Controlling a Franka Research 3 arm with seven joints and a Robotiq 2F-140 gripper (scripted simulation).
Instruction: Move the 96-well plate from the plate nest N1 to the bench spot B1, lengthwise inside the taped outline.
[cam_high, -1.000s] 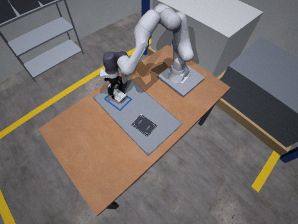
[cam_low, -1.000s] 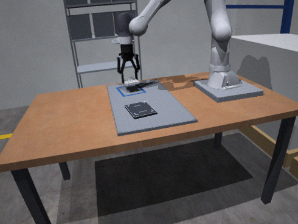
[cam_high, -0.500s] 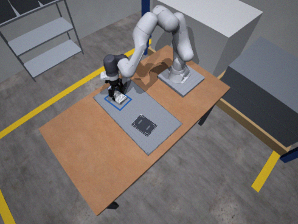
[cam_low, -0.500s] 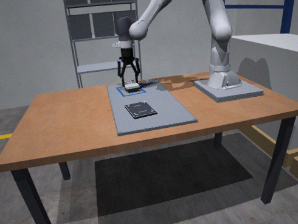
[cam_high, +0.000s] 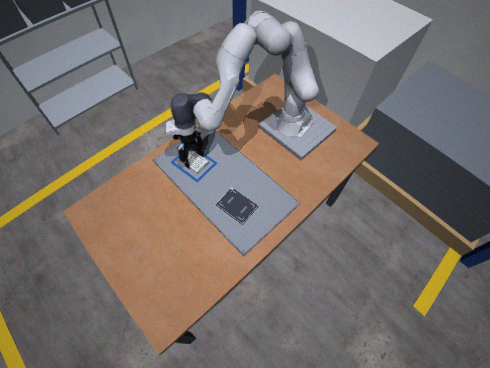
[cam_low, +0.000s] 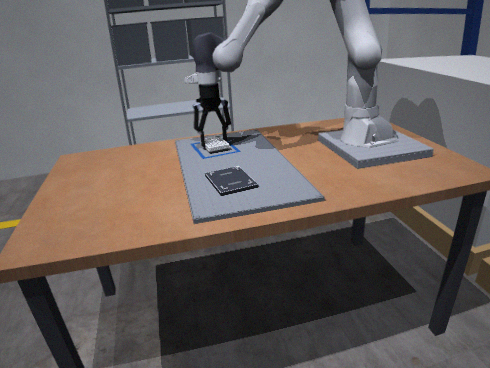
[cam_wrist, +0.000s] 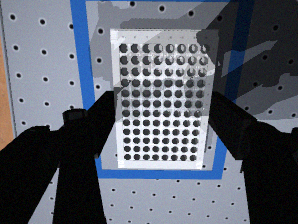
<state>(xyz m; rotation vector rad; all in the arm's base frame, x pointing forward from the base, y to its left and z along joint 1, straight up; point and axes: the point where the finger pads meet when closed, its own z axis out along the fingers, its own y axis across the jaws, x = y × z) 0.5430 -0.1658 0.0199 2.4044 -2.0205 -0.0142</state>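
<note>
The white 96-well plate lies 20 mm below my hand. Also, from my hand: black plate nest (340 mm to the left, 30 mm below).
</note>
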